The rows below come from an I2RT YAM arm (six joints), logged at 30 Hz.
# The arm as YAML. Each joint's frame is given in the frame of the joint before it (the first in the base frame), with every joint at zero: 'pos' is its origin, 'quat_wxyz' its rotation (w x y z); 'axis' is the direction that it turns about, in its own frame. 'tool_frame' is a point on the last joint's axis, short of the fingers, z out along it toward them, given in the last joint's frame.
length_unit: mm
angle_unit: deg
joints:
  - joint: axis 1
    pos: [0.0, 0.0, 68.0]
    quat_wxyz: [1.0, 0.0, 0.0, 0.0]
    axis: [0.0, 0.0, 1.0]
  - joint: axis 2
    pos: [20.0, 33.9, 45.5]
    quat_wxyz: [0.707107, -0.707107, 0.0, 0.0]
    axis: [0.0, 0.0, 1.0]
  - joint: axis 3
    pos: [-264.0, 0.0, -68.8]
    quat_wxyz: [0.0, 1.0, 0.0, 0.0]
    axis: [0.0, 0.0, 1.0]
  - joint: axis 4
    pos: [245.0, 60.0, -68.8]
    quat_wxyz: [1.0, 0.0, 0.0, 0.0]
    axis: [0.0, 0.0, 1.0]
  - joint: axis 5
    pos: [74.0, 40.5, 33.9]
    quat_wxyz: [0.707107, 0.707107, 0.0, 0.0]
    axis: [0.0, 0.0, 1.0]
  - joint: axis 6
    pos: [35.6, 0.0, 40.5]
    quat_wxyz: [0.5, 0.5, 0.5, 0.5]
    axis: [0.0, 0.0, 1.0]
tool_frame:
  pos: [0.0, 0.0, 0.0]
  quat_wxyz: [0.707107, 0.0, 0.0, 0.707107]
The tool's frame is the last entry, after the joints.
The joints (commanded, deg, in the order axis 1, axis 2, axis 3, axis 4, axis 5, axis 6), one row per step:
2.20, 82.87, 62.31, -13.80, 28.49, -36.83
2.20, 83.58, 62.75, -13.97, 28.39, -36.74
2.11, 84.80, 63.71, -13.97, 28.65, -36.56
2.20, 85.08, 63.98, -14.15, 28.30, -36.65
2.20, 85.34, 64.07, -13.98, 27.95, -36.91
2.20, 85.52, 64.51, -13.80, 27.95, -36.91
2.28, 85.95, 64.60, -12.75, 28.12, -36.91
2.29, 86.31, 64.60, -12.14, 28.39, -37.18
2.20, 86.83, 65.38, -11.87, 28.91, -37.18
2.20, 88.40, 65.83, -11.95, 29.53, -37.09
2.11, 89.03, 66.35, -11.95, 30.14, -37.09
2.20, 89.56, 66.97, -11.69, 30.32, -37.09
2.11, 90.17, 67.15, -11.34, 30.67, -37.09
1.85, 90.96, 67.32, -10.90, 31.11, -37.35
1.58, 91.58, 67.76, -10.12, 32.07, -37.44
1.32, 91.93, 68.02, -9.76, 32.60, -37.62
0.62, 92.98, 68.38, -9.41, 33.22, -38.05
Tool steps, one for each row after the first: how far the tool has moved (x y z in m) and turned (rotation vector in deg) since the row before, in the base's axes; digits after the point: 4 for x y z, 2 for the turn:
0.0027, 0.0002, -0.0015, 0.11, 0.40, 0.04
0.0051, -0.0005, -0.0009, -0.03, 0.17, -0.39
0.0012, 0.0008, -0.0003, 0.13, 0.24, 0.42
0.0012, 0.0002, -0.0007, 0.01, 0.12, 0.42
0.0014, 0.0001, 0.0019, 0.02, -0.44, 0.00
0.0025, 0.0005, -0.0002, -0.07, -0.71, -0.06
0.0016, 0.0000, -0.0010, -0.34, -0.14, -0.08
0.0030, -0.0007, 0.0022, -0.27, -0.54, -0.52
0.0051, -0.0001, -0.0063, -0.32, 1.14, -0.56
0.0026, -0.0008, -0.0005, -0.35, 0.10, -0.59
0.0028, 0.0006, 0.0010, -0.09, -0.35, -0.06
0.0023, -0.0007, -0.0019, -0.20, 0.07, -0.38
0.0029, -0.0018, -0.0029, -0.44, 0.30, -0.50
0.0031, -0.0021, 0.0002, -0.59, -0.57, -1.02
0.0016, -0.0019, 0.0001, -0.42, -0.18, -0.62
0.0036, -0.0047, -0.0036, -0.65, 0.56, -1.01

